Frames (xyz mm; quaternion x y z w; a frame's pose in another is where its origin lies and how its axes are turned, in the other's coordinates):
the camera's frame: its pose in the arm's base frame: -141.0 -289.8 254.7 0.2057 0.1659 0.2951 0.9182
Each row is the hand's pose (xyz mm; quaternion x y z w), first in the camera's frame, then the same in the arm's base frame.
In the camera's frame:
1: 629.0 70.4 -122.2 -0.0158 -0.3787 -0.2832 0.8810
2: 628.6 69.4 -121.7 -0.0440 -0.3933 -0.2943 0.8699
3: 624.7 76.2 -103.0 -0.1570 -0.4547 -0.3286 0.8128
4: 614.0 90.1 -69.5 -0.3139 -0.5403 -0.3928 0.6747
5: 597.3 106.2 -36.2 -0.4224 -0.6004 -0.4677 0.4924
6: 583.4 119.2 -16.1 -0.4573 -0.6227 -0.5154 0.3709
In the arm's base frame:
1: 258.4 180.4 67.8 0.2315 -0.1480 -0.0753 0.9586
2: 258.8 179.2 67.8 0.2058 -0.1693 -0.0871 0.9599
3: 260.5 176.7 87.9 0.1027 -0.2614 -0.1293 0.9510
4: 260.0 171.1 125.2 -0.0552 -0.3960 -0.2206 0.8896
5: 253.7 163.5 164.6 -0.1870 -0.4980 -0.3375 0.7766
6: 245.4 159.0 190.6 -0.2453 -0.5391 -0.4160 0.6900

